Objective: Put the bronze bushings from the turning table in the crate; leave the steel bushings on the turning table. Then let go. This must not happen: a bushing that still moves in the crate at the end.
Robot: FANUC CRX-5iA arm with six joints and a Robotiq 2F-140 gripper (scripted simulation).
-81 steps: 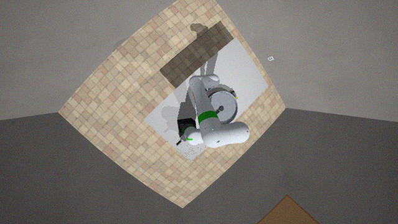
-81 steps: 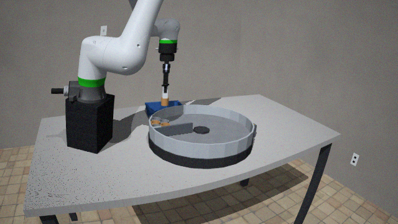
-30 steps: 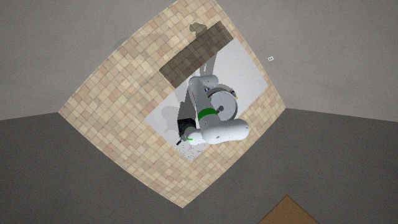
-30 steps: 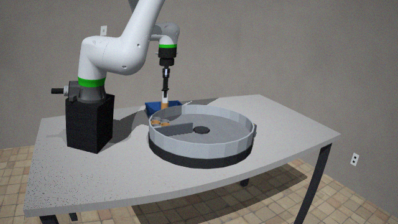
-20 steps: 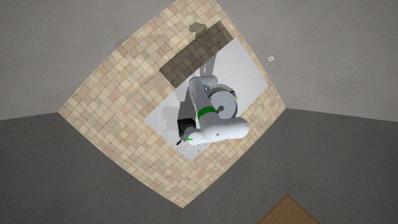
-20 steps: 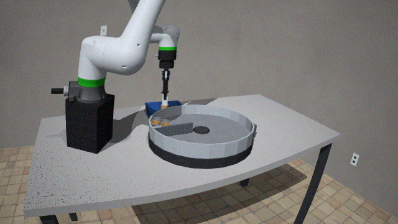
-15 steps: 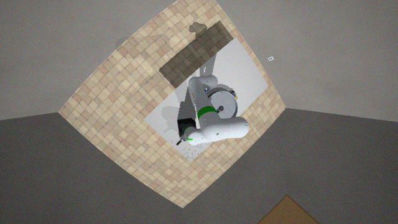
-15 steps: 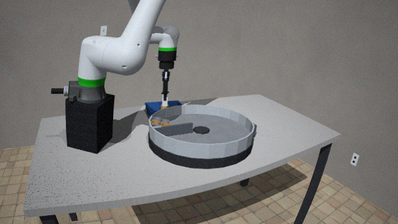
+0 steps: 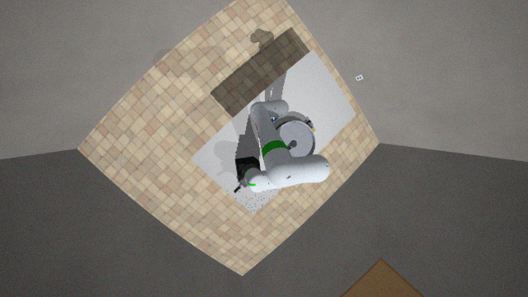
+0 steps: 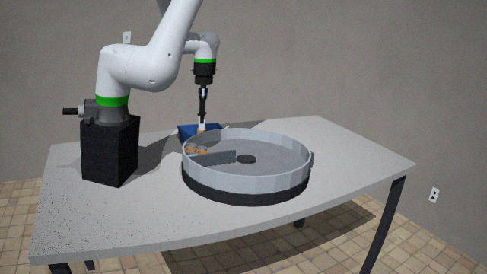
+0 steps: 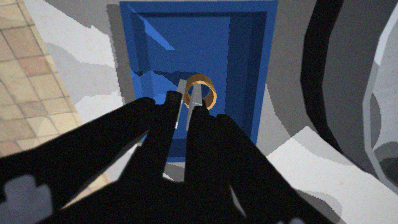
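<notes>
Right now my hand is 10 mm past the blue crate, 10 mm to the left of it and 50 mm above it. The rest, counted from my hand: grey turning table 40 mm ahead, 370 mm to the right, 30 mm below.
</notes>
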